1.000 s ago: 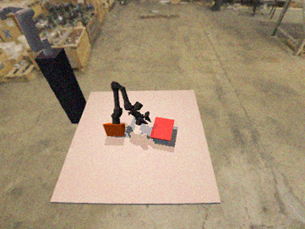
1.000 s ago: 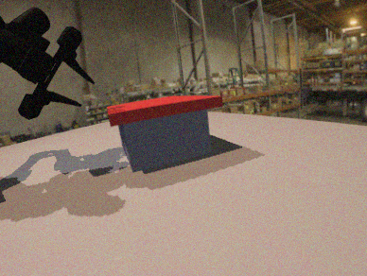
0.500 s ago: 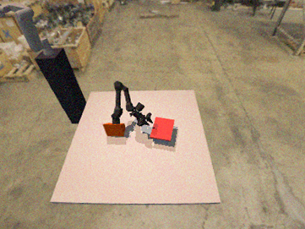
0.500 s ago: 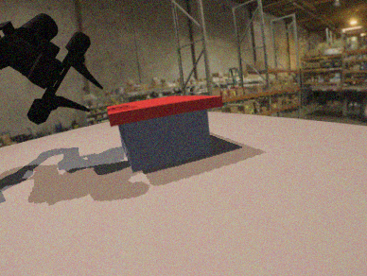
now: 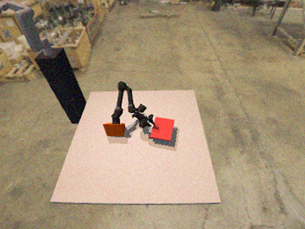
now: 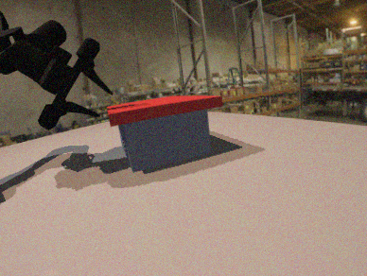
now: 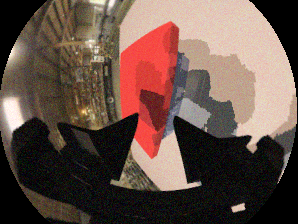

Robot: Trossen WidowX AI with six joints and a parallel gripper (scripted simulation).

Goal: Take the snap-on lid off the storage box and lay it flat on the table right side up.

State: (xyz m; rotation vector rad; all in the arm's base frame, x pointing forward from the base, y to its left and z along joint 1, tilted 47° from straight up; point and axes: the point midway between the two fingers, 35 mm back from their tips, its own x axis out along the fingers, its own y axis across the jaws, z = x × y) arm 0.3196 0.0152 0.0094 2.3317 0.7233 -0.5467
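Now: the red lid 9 cm ahead of my gripper tip, 2 cm to the right of it and 1 cm below it. The rest, counted from my gripper tip: blue-grey storage box: 9 cm ahead, 6 cm below, 2 cm to the right.
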